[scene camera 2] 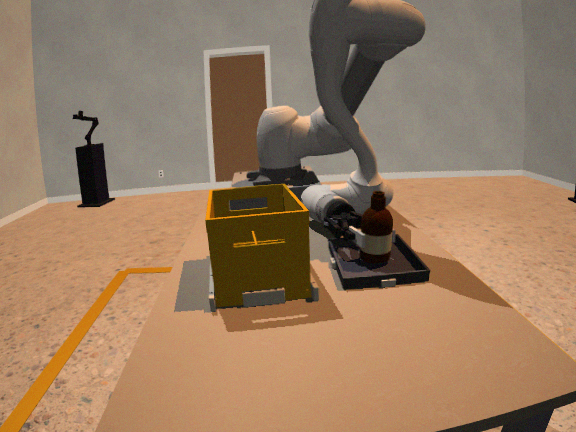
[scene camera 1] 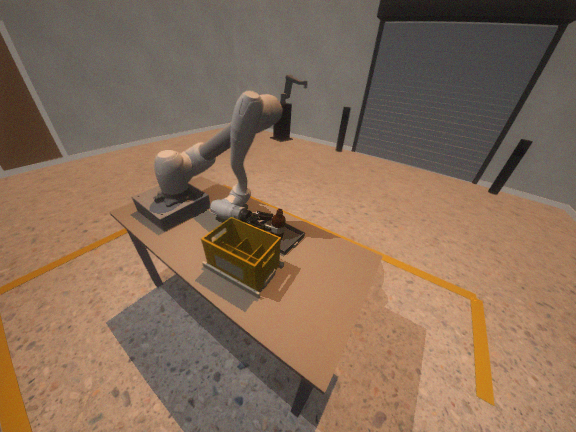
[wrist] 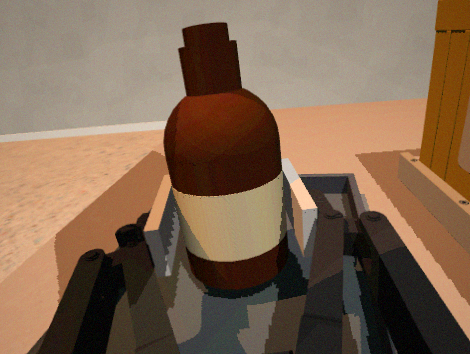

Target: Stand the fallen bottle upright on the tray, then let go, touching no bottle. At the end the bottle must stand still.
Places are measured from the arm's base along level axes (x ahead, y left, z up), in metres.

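Pixels of known places: gripper, between the fingertips: [scene camera 2: 379,238] [scene camera 1: 280,226] [wrist: 229,185]; arm's base, origin of its link: [scene camera 2: 281,178] [scene camera 1: 177,195].
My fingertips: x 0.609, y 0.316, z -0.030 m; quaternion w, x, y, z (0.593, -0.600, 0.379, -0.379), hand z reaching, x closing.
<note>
Ahead of a thing's pixels: the offset from my fingertips to its top centre. Level surfaces: height alone.
The brown bottle {0.011 m back, 0.005 m right, 0.106 m up} [scene camera 1: 279,220] [scene camera 2: 376,224] [wrist: 225,150] with a cream label stands about upright over the tray {0.019 m back, 0.008 m right, 0.042 m down} [scene camera 1: 296,243] [scene camera 2: 410,277] [wrist: 327,182], a dark, shallow one with a low rim. In scene camera 2 its base is inside the rim, low at the tray floor; whether it rests on the floor or hangs slightly above cannot be told. My gripper [scene camera 1: 278,228] [scene camera 2: 375,238] [wrist: 229,185] reaches in low from the arm's side and is shut on the bottle, with one pale pad on each side at label height. In scene camera 1 the fingers are partly hidden behind the crate and bottle.
A tall yellow crate {0.053 m ahead, 0.273 m right, 0.108 m up} [scene camera 1: 217,255] [scene camera 2: 259,267] [wrist: 445,110] with inner dividers stands beside the tray, close to the gripper, held between low pale rails. The table {0.067 m down} [scene camera 1: 330,300] [scene camera 2: 320,370] carries the arm's base [scene camera 1: 172,207] at its far end.
</note>
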